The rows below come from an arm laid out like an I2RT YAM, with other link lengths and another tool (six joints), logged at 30 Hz.
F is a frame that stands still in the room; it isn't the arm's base.
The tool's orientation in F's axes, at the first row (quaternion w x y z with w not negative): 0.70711 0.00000 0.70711 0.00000
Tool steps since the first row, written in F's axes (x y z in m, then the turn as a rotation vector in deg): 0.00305 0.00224 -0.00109 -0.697 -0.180 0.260; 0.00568 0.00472 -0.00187 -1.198 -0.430 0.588; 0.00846 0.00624 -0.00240 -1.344 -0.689 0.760; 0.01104 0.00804 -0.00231 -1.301 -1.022 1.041; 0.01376 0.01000 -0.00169 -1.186 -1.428 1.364; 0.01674 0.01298 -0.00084 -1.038 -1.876 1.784; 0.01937 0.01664 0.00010 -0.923 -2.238 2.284; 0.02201 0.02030 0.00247 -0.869 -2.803 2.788; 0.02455 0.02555 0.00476 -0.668 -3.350 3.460; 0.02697 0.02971 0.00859 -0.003 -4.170 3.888; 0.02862 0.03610 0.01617 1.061 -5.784 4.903
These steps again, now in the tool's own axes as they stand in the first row. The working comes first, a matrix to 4 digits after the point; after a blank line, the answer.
The tool's axes in the first row as the columns of a matrix, in F's axes (used below as rounded here):
0.0000 0.0000 1.0000
0.0000 1.0000 0.0000
-1.0000 0.0000 0.0000

0.00109 0.00224 0.00305 -0.260 -0.180 -0.697; 0.00187 0.00472 0.00568 -0.588 -0.430 -1.198; 0.00240 0.00624 0.00846 -0.760 -0.689 -1.344; 0.00231 0.00804 0.01104 -1.041 -1.022 -1.301; 0.00169 0.01000 0.01376 -1.364 -1.428 -1.186; 0.00084 0.01298 0.01674 -1.784 -1.876 -1.038; -0.00010 0.01664 0.01937 -2.284 -2.238 -0.923; -0.00247 0.02030 0.02201 -2.788 -2.803 -0.869; -0.00476 0.02555 0.02455 -3.460 -3.350 -0.668; -0.00859 0.02971 0.02697 -3.888 -4.170 -0.003; -0.01617 0.03610 0.02862 -4.903 -5.784 1.061
